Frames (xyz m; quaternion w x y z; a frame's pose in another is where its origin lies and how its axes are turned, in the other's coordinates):
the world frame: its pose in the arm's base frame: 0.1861 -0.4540 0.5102 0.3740 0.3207 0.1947 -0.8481
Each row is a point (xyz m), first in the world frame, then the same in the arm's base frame.
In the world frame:
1: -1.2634 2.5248 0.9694
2: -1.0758 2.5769 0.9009
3: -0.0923 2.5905 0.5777
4: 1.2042 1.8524 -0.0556
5: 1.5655 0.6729 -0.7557
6: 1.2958 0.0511 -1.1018
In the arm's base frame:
1: 2.3671 -1.9900 1.8498
2: 2.3374 -2.0801 1.6665
3: 1.9705 -2.4057 0.7548
4: 0.9953 -2.2296 -0.5277
5: 0.1926 -1.2544 -1.1732
6: -0.0029 -0.5190 -1.1797

